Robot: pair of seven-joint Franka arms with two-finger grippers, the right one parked.
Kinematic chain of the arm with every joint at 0, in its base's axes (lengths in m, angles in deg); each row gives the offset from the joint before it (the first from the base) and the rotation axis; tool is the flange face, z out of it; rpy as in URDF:
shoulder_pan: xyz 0 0 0.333 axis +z
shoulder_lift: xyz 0 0 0 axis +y
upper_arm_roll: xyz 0 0 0.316 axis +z
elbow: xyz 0.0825 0 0 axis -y
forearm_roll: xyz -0.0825 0 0.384 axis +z
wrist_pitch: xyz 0 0 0 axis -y
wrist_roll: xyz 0.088 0 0 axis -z
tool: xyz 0 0 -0.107 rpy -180 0 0
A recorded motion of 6 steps. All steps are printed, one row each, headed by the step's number.
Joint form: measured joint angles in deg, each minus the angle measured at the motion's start. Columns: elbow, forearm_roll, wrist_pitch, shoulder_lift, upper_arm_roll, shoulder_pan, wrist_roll.
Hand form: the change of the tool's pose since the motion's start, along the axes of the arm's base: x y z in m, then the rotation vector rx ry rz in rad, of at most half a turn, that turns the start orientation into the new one. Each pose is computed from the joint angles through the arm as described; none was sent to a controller.
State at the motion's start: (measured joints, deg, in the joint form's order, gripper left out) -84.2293 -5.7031 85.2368 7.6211 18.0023 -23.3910 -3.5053
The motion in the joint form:
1: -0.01 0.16 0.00 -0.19 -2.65 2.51 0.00
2: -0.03 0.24 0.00 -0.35 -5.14 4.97 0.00
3: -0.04 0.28 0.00 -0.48 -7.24 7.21 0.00
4: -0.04 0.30 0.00 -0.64 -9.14 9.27 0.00
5: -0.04 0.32 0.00 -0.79 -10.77 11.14 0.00
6: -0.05 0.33 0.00 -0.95 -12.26 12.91 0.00
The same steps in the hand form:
1: -0.0003 0.0009 0.0009 -0.0041 -0.0009 -0.0021
2: -0.0006 0.0026 0.0016 -0.0088 -0.0014 -0.0023
3: -0.0006 0.0056 0.0024 -0.0132 -0.0021 0.0004
4: -0.0008 0.0086 0.0037 -0.0175 -0.0038 0.0035
5: -0.0009 0.0122 0.0049 -0.0211 -0.0057 0.0078
6: -0.0012 0.0161 0.0063 -0.0244 -0.0077 0.0129

